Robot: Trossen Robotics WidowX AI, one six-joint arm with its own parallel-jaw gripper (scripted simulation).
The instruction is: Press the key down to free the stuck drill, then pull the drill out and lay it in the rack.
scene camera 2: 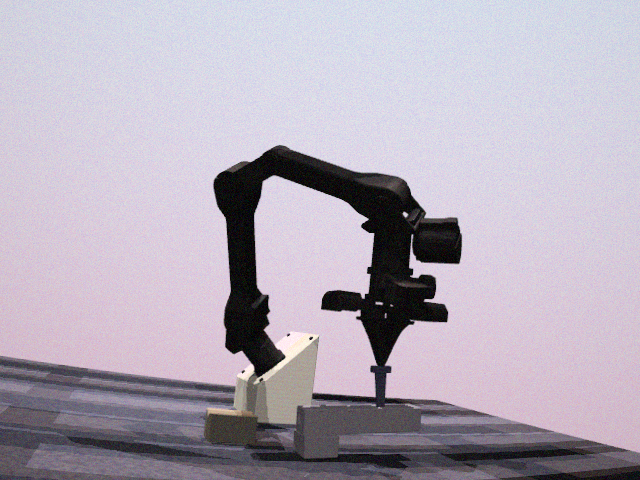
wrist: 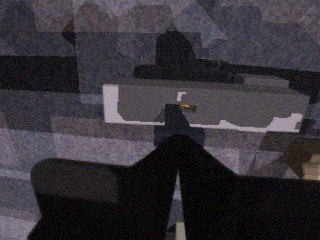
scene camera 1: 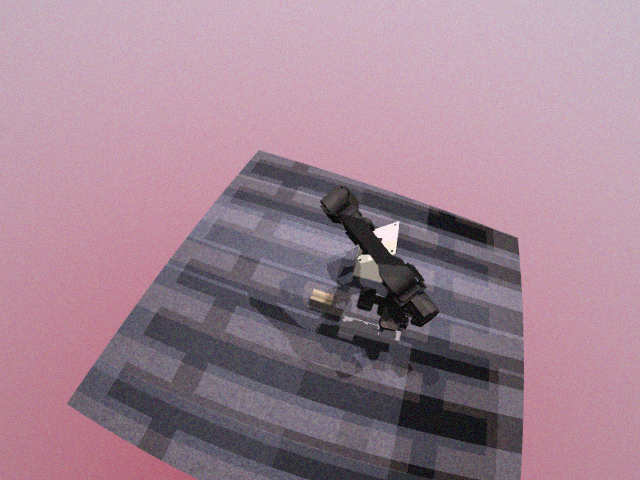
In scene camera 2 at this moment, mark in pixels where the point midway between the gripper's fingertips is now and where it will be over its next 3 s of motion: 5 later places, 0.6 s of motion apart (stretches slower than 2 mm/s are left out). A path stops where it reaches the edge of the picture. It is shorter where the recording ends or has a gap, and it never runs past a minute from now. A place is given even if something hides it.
My gripper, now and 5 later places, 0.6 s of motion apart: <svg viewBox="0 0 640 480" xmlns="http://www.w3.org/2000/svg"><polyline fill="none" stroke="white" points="380,365 382,366 382,370 374,384 375,354 333,384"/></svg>
